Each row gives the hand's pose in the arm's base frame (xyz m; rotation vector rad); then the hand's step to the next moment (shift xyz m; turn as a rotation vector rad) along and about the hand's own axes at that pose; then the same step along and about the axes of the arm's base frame.
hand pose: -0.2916 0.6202 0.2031 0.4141 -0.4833 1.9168
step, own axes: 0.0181 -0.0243 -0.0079 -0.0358 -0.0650 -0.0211
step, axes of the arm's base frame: 0.0152 0.0268 0.0056 0.0722 0.0055 -0.0266
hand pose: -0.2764 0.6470 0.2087 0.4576 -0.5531 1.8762
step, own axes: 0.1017 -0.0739 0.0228 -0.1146 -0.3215 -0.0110
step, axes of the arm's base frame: 0.0347 0.0872 0.0866 0.3402 0.0213 -0.0209
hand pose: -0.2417 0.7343 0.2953 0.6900 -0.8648 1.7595
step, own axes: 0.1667 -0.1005 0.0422 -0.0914 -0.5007 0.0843
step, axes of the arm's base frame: 0.0435 0.0778 0.1781 0.5072 -0.0029 0.0942
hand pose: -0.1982 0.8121 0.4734 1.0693 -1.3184 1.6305
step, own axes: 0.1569 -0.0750 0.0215 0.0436 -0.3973 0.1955
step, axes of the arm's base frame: 0.0169 0.0006 0.1744 0.3794 -0.1222 0.1978
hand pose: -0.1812 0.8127 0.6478 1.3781 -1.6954 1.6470
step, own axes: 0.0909 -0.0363 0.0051 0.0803 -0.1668 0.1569
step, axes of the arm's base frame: -0.0072 -0.0309 0.0927 0.1577 -0.1421 0.1175
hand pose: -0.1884 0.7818 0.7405 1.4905 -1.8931 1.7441
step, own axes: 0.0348 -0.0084 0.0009 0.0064 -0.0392 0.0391
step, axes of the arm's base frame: -0.0104 -0.0179 0.0292 0.0442 -0.0286 0.0183
